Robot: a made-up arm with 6 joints. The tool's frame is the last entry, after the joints. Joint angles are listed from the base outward.
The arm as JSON. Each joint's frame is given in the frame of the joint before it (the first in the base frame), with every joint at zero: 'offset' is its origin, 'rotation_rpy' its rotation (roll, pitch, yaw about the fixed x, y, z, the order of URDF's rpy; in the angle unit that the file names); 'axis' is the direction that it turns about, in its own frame. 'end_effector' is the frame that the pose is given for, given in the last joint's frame.
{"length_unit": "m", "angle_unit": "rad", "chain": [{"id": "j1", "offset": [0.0, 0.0, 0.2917], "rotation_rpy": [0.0, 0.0, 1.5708], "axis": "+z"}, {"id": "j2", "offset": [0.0, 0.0, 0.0], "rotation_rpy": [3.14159, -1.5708, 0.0], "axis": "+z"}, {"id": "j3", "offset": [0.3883, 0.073, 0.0], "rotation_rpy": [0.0, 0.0, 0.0], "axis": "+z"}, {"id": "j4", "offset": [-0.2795, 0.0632, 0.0], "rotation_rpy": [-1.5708, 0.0, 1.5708], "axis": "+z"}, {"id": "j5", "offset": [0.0, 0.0, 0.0], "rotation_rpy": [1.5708, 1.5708, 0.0], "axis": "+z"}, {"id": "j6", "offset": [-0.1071, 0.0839, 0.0], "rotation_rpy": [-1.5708, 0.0, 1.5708], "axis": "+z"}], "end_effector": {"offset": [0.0, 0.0, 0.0], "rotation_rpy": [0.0, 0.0, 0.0]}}
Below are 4 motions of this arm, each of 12 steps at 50 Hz.
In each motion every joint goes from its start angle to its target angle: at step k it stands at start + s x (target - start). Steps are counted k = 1, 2, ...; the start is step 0. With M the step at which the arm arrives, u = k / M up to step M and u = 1 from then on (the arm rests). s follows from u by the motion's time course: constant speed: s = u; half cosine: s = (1 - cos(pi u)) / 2; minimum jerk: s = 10 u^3 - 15 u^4 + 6 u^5.
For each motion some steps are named. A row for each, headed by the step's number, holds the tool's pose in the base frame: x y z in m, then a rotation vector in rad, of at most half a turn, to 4 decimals.
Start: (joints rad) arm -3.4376 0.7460 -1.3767 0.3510 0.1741 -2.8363
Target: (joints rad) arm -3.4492 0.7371 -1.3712 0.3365 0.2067 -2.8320
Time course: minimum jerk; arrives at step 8
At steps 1, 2, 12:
1: -0.6175 0.2114 0.2774 2.6143 -1.3168 -0.6691
2: -0.6171 0.2118 0.2775 2.6152 -1.3171 -0.6656
12: -0.6131 0.2156 0.2777 2.6245 -1.3199 -0.6294

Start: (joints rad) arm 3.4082 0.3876 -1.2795 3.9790 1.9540 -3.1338
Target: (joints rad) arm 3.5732 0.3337 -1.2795 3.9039 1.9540 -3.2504
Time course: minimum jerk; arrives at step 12
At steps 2, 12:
2: -0.5612 -0.0562 0.5429 -0.6745 -0.3683 -0.1612
12: -0.5335 -0.1463 0.5769 -0.5800 -0.3979 -0.0598

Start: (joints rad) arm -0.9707 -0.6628 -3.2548 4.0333 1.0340 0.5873
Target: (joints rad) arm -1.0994 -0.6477 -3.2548 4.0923 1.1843 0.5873
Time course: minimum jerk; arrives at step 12
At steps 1, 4, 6, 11, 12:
1: -0.3324 0.4186 0.8668 -1.0522 -1.2466 0.7186
4: -0.3233 0.4241 0.8660 -1.0674 -1.2578 0.7166
6: -0.3102 0.4313 0.8648 -1.0887 -1.2736 0.7139
11: -0.2874 0.4422 0.8627 -1.1246 -1.3001 0.7102
12: -0.2872 0.4423 0.8627 -1.1250 -1.3004 0.7101

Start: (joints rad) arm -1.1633 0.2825 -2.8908 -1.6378 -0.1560 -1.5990
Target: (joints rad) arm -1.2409 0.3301 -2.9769 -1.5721 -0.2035 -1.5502
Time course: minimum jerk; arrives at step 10
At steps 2, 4, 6, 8, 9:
2: 0.2166 -0.2541 0.9933 0.1537 0.5767 -1.1795
4: 0.2121 -0.2568 0.9922 0.1498 0.5680 -1.1687
6: 0.2056 -0.2604 0.9904 0.1435 0.5560 -1.1538
8: 0.2010 -0.2628 0.9890 0.1384 0.5478 -1.1433
9: 0.2001 -0.2633 0.9887 0.1373 0.5463 -1.1414

